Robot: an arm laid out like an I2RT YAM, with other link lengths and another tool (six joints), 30 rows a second.
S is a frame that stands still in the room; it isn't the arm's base.
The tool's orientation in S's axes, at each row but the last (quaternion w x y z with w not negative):
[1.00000, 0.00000, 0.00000, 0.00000]
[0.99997, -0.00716, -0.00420, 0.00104]
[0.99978, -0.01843, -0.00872, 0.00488]
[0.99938, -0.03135, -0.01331, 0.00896]
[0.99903, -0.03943, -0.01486, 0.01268]
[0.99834, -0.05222, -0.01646, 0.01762]
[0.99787, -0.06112, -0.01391, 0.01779]
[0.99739, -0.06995, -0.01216, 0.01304]
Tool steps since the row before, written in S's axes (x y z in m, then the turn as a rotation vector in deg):
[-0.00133, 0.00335, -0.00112, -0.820, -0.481, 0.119]
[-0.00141, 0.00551, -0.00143, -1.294, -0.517, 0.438]
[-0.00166, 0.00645, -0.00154, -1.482, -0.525, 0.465]
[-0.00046, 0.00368, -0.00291, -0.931, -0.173, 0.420]
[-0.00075, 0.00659, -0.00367, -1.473, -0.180, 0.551]
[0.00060, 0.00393, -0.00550, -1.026, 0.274, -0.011]
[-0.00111, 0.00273, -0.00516, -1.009, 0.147, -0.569]
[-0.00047, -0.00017, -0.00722, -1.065, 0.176, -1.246]
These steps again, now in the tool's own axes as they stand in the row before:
[-0.00133, 0.00335, -0.00112, -0.820, -0.481, 0.119]
[-0.00141, 0.00553, -0.00134, -1.291, -0.521, 0.441]
[-0.00162, 0.00652, -0.00127, -1.479, -0.528, 0.471]
[-0.00047, 0.00386, -0.00266, -0.923, -0.183, 0.434]
[-0.00068, 0.00688, -0.00312, -1.461, -0.187, 0.580]
[0.00057, 0.00446, -0.00508, -1.015, 0.308, 0.053]
[-0.00114, 0.00338, -0.00475, -1.017, 0.250, -0.516]
[-0.00064, 0.00085, -0.00716, -1.087, 0.374, -1.181]

